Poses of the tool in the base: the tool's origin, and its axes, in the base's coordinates. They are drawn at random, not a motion.
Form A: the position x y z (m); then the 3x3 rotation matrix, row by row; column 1 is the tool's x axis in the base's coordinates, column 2 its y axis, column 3 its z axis. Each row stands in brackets.
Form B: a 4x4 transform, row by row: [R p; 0 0 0 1], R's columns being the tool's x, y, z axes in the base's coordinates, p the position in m. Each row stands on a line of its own. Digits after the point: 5 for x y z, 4 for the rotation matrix.
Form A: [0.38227 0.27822 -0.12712], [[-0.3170 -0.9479 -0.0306], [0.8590 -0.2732 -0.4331], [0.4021 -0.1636 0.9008]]
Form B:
-0.3170 -0.9479 -0.0306 0.38227
0.8590 -0.2732 -0.4331 0.27822
0.4021 -0.1636 0.9008 -0.12712
0 0 0 1

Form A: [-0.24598 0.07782 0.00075], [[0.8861 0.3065 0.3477], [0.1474 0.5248 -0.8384], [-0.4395 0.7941 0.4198]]
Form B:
0.8861 0.3065 0.3477 -0.24598
0.1474 0.5248 -0.8384 0.07782
-0.4395 0.7941 0.4198 0.00075
0 0 0 1

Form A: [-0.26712 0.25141 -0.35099], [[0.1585 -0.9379 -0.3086], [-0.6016 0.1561 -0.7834], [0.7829 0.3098 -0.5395]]
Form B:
0.1585 -0.9379 -0.3086 -0.26712
-0.6016 0.1561 -0.7834 0.25141
0.7829 0.3098 -0.5395 -0.35099
0 0 0 1

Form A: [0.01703 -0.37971 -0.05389], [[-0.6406 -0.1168 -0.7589], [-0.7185 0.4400 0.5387], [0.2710 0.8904 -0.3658]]
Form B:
-0.6406 -0.1168 -0.7589 0.01703
-0.7185 0.4400 0.5387 -0.37971
0.2710 0.8904 -0.3658 -0.05389
0 0 0 1

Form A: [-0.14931 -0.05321 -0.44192], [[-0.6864 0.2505 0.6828], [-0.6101 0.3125 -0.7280], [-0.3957 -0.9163 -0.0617]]
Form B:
-0.6864 0.2505 0.6828 -0.14931
-0.6101 0.3125 -0.7280 -0.05321
-0.3957 -0.9163 -0.0617 -0.44192
0 0 0 1

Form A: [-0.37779 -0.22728 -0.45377], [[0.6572 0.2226 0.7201], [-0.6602 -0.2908 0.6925], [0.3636 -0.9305 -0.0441]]
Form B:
0.6572 0.2226 0.7201 -0.37779
-0.6602 -0.2908 0.6925 -0.22728
0.3636 -0.9305 -0.0441 -0.45377
0 0 0 1

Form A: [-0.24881 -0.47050 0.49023], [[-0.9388 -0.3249 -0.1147], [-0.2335 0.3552 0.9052], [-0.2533 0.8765 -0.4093]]
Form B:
-0.9388 -0.3249 -0.1147 -0.24881
-0.2335 0.3552 0.9052 -0.47050
-0.2533 0.8765 -0.4093 0.49023
0 0 0 1

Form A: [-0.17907 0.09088 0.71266], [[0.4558 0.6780 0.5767], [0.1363 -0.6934 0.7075], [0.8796 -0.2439 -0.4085]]
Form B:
0.4558 0.6780 0.5767 -0.17907
0.1363 -0.6934 0.7075 0.09088
0.8796 -0.2439 -0.4085 0.71266
0 0 0 1

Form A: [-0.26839 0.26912 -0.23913], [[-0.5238 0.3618 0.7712], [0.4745 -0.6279 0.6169], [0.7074 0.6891 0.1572]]
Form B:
-0.5238 0.3618 0.7712 -0.26839
0.4745 -0.6279 0.6169 0.26912
0.7074 0.6891 0.1572 -0.23913
0 0 0 1

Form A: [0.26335 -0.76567 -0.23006], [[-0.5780 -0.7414 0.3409], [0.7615 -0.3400 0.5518], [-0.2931 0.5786 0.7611]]
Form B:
-0.5780 -0.7414 0.3409 0.26335
0.7615 -0.3400 0.5518 -0.76567
-0.2931 0.5786 0.7611 -0.23006
0 0 0 1

